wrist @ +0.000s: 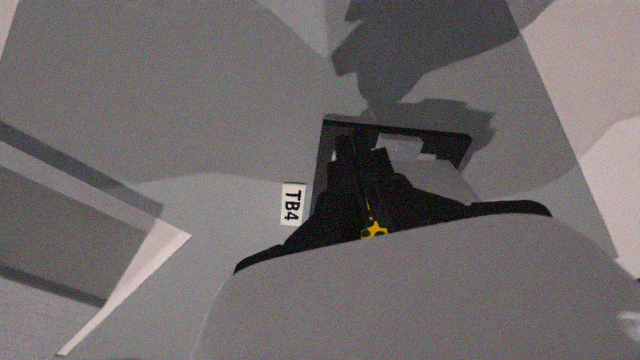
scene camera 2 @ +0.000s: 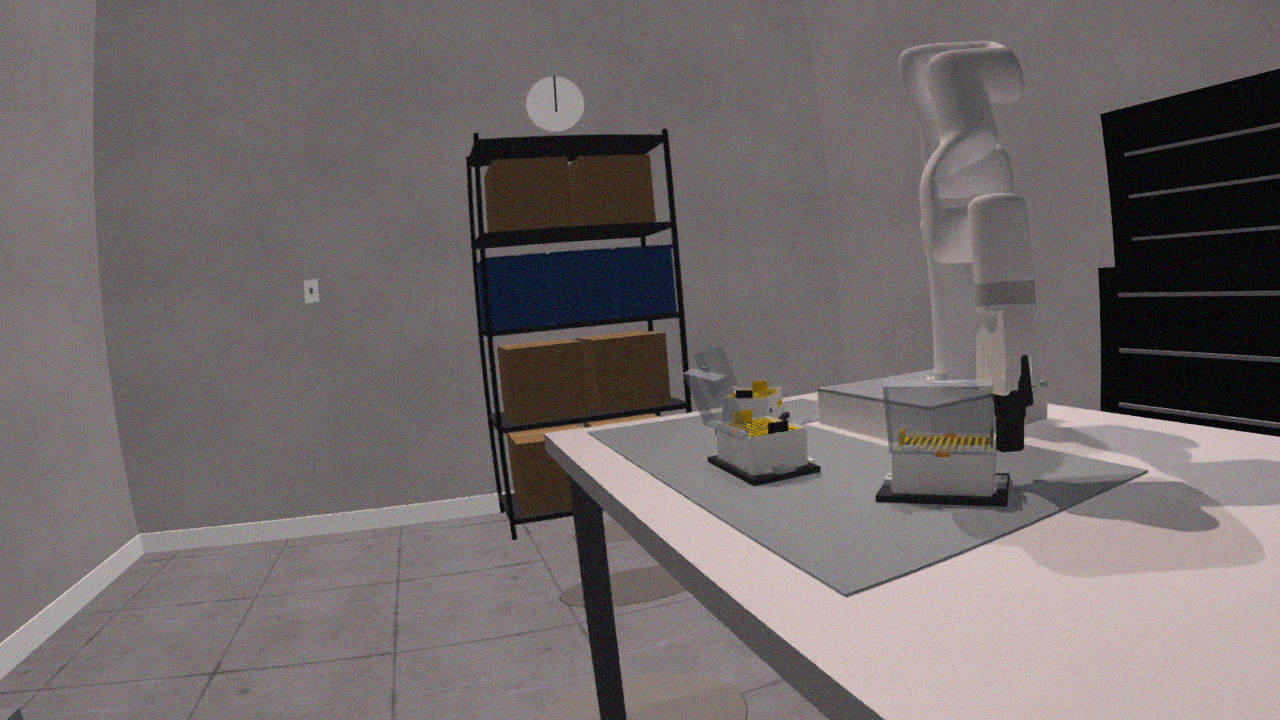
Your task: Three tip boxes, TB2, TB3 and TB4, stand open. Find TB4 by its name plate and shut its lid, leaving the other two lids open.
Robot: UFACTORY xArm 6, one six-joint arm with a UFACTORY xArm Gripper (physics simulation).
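Frame: origin at the arm's base, x ahead, y left, z up, level; metres.
Seen in the pictures: gripper, fingertip midpoint: [wrist: 356, 154] [scene camera 2: 1009, 450].
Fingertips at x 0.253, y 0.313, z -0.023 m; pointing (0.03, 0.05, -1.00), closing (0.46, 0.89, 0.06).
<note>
A point is followed by its place in that frame.
The TB4 name plate [wrist: 292, 204] {y 0.233, x 0.273, z -0.062 m} lies on the mat beside a black base [wrist: 320, 150] {y 0.288, x 0.251, z -0.056 m} under my gripper. The near right box [scene camera 2: 944, 471] {y 0.299, x 0.360, z -0.028 m}, the one closest to my gripper, has its clear lid [scene camera 2: 938, 411] {y 0.319, x 0.391, z 0.049 m} standing up, with yellow tips below it. My gripper [scene camera 2: 1011, 445] {y 0.313, x 0.253, z -0.023 m} [wrist: 356, 154] {y 0.313, x 0.253, z -0.023 m} is shut and empty, low beside that box's right side in the scene view. Its fingers and housing hide much of the box in the wrist view; contact with the lid cannot be told. Another white box [scene camera 2: 760, 452] {y 0.064, x 0.469, z -0.026 m} and one behind it [scene camera 2: 769, 396] {y -0.203, x 0.289, z -0.004 m} have raised lids; their plates are unreadable.
The boxes stand on a grey mat [scene camera 2: 850, 546] {y 0.327, x 0.522, z -0.064 m} on the pale table [scene camera 2: 1118, 608] {y 0.578, x 0.443, z -0.067 m}. A low, wide block [scene camera 2: 850, 411] {y -0.085, x 0.196, z -0.031 m} stands at the arm's foot behind them. A shelf rack [scene camera 2: 572, 235] with cartons stands beyond the table.
</note>
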